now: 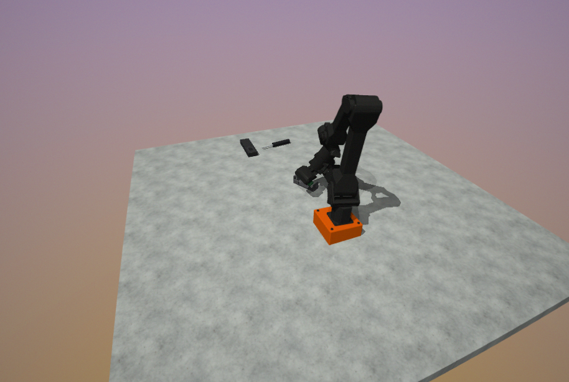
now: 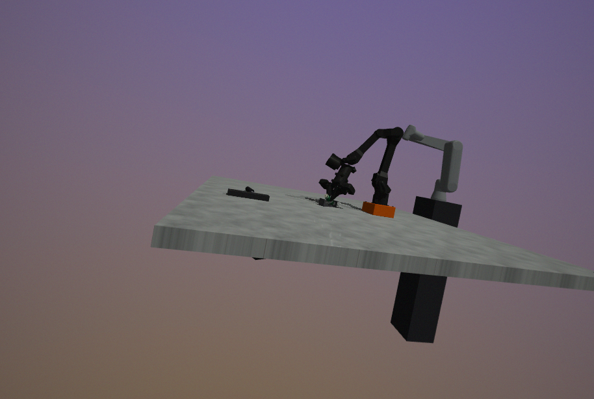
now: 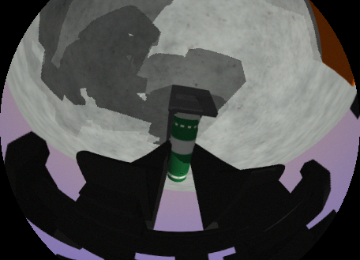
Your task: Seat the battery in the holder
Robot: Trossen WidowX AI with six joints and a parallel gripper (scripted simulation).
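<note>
The battery lies 1 cm above my gripper tip. From my gripper tip the other things lie so: screwdriver (36 cm ahead, 3 cm to the left, 1 cm below).
</note>
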